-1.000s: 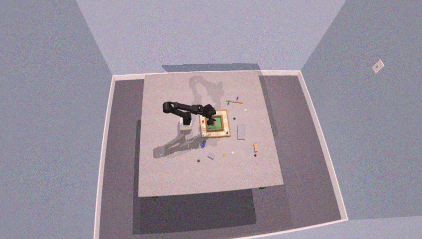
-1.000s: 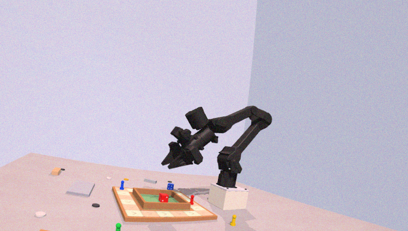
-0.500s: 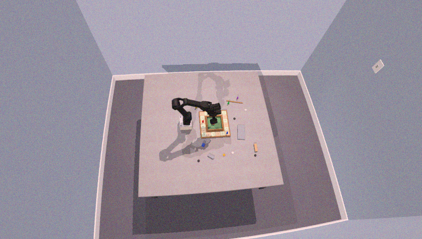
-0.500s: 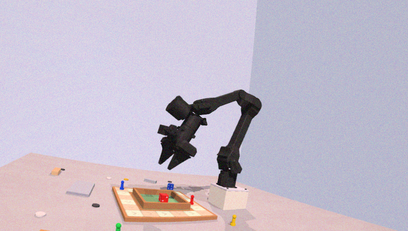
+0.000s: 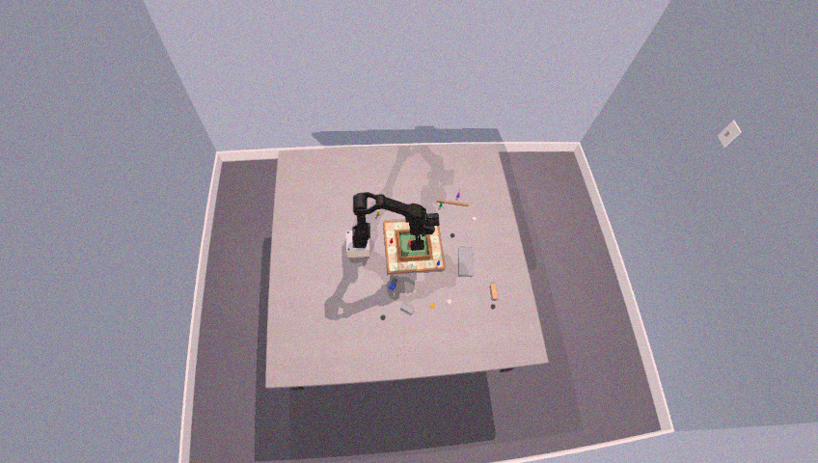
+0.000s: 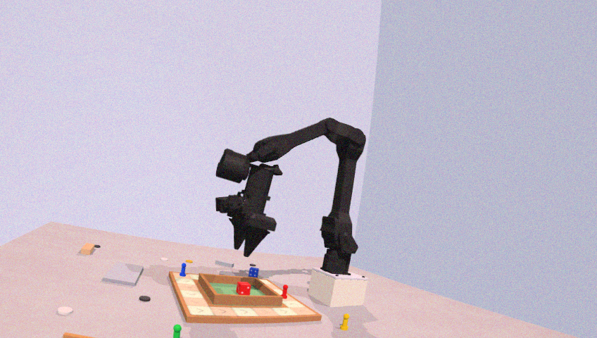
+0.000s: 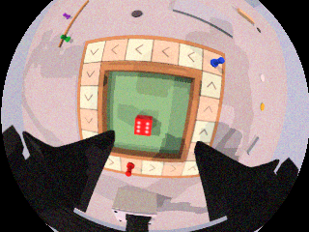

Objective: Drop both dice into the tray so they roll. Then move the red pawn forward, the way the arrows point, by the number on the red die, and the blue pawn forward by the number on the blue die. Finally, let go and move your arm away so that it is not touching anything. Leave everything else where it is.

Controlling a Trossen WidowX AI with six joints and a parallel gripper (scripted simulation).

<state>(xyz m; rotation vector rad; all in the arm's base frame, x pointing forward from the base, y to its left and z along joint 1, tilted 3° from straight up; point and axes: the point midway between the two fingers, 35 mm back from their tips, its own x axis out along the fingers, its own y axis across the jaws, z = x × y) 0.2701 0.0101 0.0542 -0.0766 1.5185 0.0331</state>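
Now: gripper tip 12 cm past the red pawn, 3 cm to the right of it and 8 cm above it. The rest, counted from my gripper tip: grey slab (26 cm ahead, 7 cm to the right, 10 cm below); then blue pawn (12 cm ahead, 9 cm to the right, 8 cm below); then yellow pawn (19 cm behind, 19 cm to the left, 9 cm below).
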